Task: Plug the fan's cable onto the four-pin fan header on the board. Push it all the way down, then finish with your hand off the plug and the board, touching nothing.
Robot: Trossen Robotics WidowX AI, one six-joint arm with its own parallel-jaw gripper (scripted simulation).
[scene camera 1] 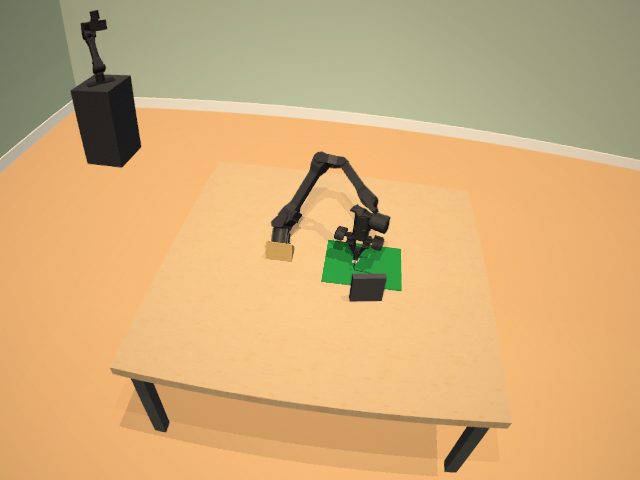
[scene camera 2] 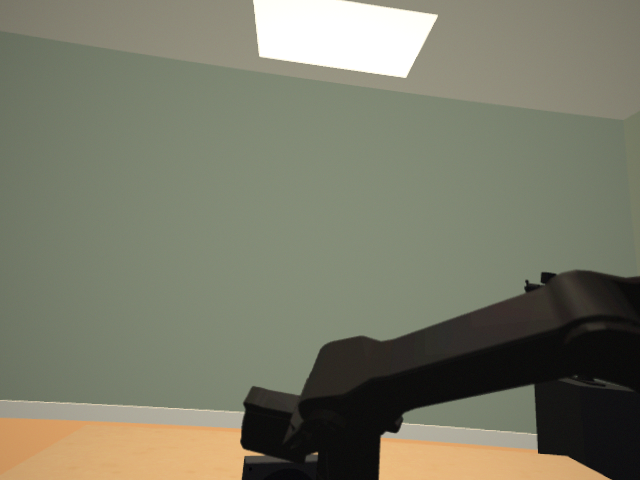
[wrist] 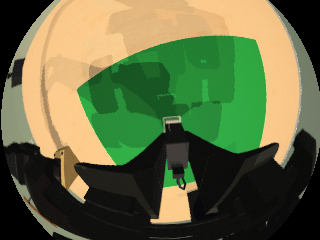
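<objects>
On a green board, I see that (wrist: 215,85) and (scene camera 1: 373,255) are the same spot.
</objects>
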